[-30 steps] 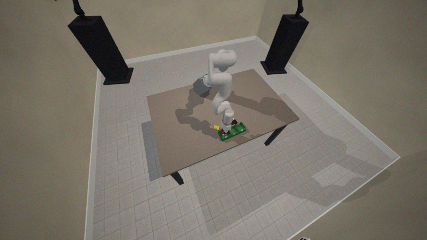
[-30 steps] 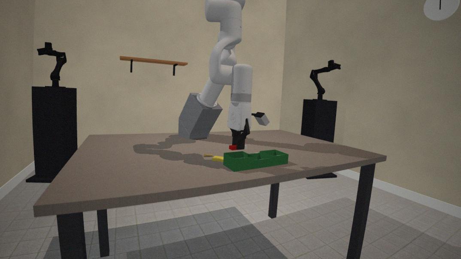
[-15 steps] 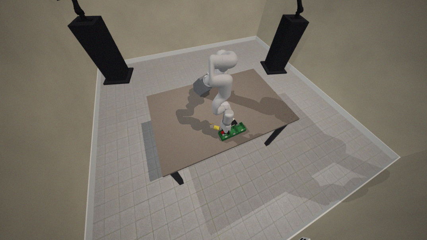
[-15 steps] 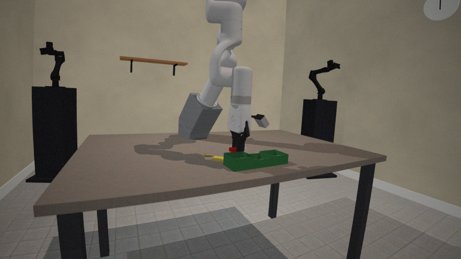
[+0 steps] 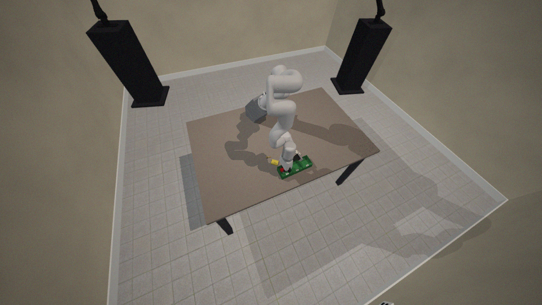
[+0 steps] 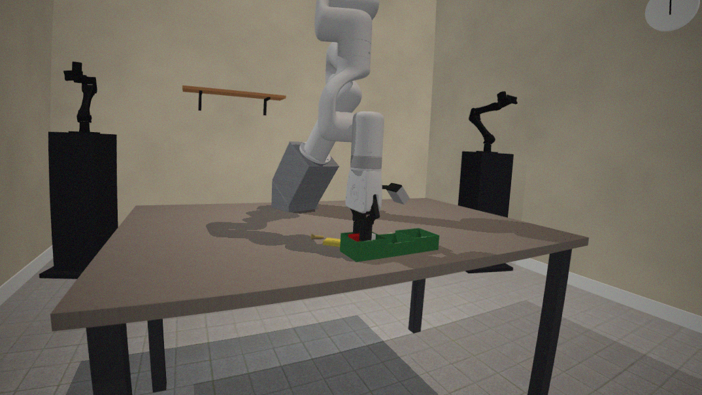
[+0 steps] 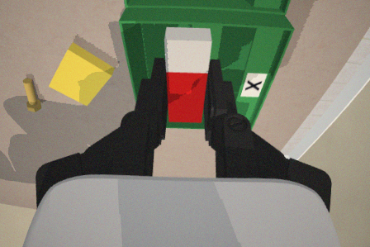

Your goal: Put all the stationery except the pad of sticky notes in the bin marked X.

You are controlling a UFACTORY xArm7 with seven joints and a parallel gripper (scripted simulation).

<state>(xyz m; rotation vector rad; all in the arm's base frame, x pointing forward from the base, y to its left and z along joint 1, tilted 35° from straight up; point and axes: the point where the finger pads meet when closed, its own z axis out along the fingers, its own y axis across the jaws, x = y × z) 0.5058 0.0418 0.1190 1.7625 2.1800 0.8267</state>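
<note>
Right now my hand is 40 mm above the grey pencil sharpener. From my hand the other things lie so: green bin row (20 mm behind, 80 mm to the left, 30 mm below); yellow sticky-note pad (80 mm behind, 60 mm to the right, 50 mm below); red eraser (10 mm to the left, 20 mm below).
</note>
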